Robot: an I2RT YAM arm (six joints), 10 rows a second.
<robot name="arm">
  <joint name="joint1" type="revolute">
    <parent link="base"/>
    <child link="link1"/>
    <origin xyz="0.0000 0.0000 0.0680" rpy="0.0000 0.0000 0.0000"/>
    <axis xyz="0 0 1"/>
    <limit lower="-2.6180" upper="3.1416"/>
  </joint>
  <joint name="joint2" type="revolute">
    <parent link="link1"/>
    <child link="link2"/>
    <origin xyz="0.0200 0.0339 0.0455" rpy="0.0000 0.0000 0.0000"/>
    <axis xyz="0 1 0"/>
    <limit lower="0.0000" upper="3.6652"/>
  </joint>
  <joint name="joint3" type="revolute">
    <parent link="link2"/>
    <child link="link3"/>
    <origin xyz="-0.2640 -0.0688 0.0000" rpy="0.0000 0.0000 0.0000"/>
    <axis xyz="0 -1 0"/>
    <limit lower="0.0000" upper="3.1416"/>
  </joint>
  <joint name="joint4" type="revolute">
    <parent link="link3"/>
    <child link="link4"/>
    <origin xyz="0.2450 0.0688 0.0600" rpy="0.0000 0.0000 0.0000"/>
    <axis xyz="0 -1 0"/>
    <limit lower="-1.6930" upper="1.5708"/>
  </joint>
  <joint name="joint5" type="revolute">
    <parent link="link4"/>
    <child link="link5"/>
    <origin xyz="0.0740 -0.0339 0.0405" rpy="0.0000 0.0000 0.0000"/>
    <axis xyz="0 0 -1"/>
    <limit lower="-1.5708" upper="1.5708"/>
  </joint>
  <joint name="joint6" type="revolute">
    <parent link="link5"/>
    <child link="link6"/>
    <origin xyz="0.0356 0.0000 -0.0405" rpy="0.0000 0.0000 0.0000"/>
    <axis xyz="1 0 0"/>
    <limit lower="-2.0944" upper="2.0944"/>
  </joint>
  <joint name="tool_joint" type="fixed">
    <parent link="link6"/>
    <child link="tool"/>
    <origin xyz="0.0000 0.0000 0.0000" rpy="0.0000 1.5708 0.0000"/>
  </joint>
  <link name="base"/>
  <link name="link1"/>
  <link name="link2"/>
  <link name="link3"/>
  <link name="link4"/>
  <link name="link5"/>
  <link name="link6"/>
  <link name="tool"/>
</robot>
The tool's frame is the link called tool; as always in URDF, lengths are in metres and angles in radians.
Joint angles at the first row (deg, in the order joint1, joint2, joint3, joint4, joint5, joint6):
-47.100, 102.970, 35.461, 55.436, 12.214, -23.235
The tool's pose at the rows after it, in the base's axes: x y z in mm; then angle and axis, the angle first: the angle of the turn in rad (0 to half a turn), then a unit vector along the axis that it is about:
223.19 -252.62 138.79 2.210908 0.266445 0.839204 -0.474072
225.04 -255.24 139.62 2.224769 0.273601 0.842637 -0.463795
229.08 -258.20 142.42 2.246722 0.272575 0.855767 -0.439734
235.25 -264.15 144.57 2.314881 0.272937 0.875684 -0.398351
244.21 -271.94 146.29 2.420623 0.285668 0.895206 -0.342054
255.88 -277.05 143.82 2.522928 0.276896 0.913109 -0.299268
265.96 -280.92 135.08 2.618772 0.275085 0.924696 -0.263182
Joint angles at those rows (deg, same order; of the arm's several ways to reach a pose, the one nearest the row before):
-47.134, 103.967, 36.119, 53.666, 13.428, -22.381
-47.197, 103.827, 37.265, 50.907, 13.515, -21.489
-47.156, 103.169, 39.320, 45.267, 12.354, -20.718
-47.186, 102.855, 43.352, 34.718, 11.262, -19.781
-47.033, 103.687, 49.635, 20.268, 10.766, -17.399
-46.305, 106.144, 55.610, 9.014, 10.331, -17.227
-45.616, 109.592, 60.621, 0.430, 10.392, -16.424

